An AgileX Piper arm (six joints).
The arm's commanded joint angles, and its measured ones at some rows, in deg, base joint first. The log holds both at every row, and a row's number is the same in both.
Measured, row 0:
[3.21, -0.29, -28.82, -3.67, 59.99, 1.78]
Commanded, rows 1 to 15:
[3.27, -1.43, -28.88, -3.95, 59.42, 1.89]
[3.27, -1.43, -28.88, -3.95, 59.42, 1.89]
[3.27, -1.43, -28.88, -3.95, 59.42, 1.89]
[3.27, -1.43, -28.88, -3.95, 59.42, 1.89]
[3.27, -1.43, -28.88, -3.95, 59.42, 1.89]
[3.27, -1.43, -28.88, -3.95, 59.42, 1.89]
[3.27, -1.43, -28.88, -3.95, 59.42, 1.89]
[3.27, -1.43, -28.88, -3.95, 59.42, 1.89]
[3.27, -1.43, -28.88, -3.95, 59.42, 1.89]
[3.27, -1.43, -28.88, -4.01, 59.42, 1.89]
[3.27, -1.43, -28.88, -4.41, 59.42, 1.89]
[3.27, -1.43, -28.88, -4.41, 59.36, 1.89]
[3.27, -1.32, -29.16, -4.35, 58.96, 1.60]
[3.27, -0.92, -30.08, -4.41, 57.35, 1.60]
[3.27, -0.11, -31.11, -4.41, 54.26, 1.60]
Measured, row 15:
[3.21, -0.29, -29.56, -3.84, 58.84, 1.78]
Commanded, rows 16 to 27:
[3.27, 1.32, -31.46, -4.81, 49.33, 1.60]
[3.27, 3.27, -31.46, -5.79, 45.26, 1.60]
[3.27, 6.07, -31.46, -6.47, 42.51, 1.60]
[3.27, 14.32, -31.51, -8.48, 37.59, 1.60]
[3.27, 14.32, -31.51, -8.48, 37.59, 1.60]
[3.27, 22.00, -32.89, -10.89, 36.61, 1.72]
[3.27, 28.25, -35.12, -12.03, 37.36, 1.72]
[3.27, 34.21, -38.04, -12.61, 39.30, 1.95]
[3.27, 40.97, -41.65, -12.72, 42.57, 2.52]
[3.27, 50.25, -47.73, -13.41, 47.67, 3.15]
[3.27, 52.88, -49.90, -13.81, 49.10, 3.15]
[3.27, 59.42, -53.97, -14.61, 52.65, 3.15]
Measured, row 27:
[3.21, 55.35, -51.28, -13.52, 49.56, 2.86]
